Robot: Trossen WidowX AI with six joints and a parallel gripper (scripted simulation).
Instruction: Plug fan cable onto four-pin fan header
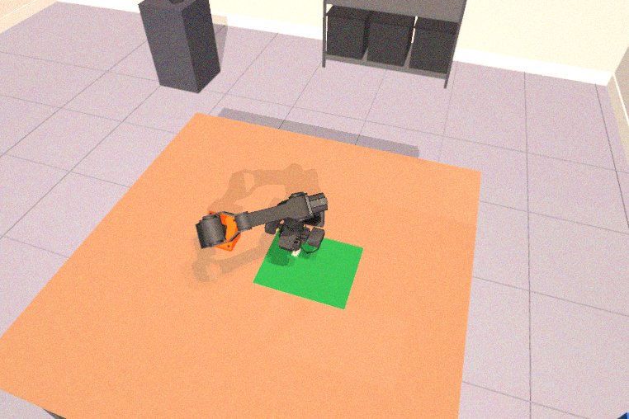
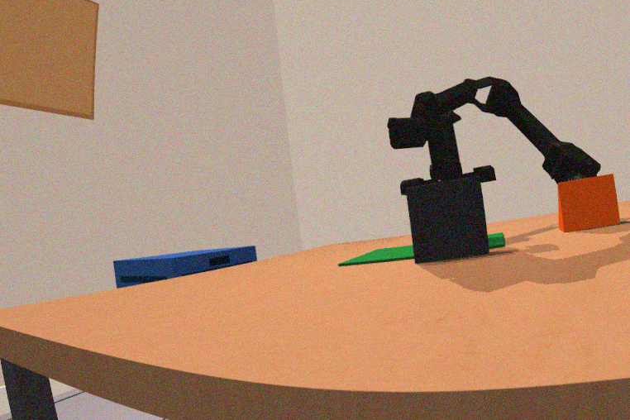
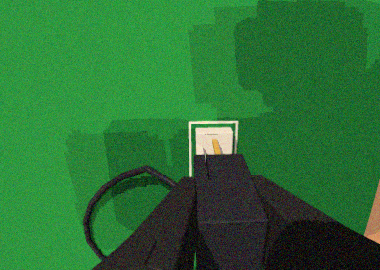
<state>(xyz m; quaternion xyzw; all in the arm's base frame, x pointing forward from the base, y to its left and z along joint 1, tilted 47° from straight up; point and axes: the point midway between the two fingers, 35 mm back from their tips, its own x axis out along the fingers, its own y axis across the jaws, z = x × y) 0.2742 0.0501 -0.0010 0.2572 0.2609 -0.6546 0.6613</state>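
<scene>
The four-pin header is 40 mm below my gripper tip and 10 mm to the left of it. Also, from my gripper tip: fan: 140 mm to the left, 20 mm above, 10 mm behind; green board: 60 mm below, 60 mm ahead, 20 mm to the right.
</scene>
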